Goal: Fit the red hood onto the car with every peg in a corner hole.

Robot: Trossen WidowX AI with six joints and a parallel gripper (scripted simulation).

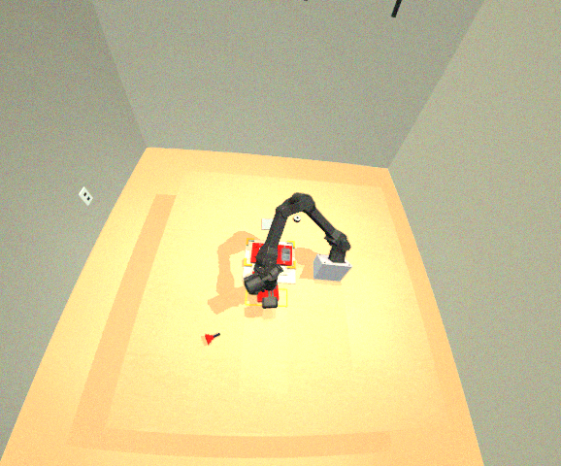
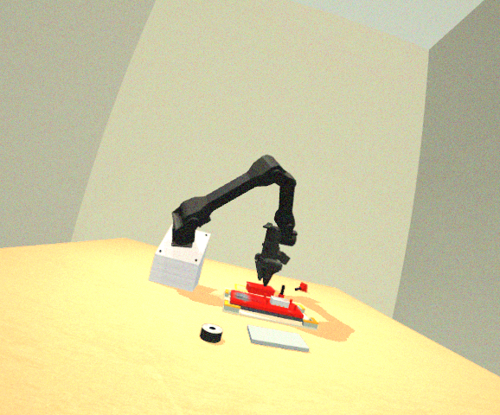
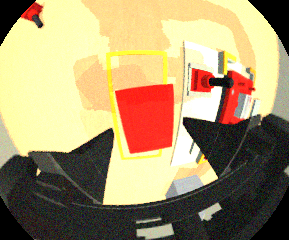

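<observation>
My gripper tip is 2 cm above the red hood. Also, from my gripper tip: black wheel (20 cm behind, 42 cm to the right, 3 cm below); grey engine block (20 cm to the right, 1 cm below).
</observation>
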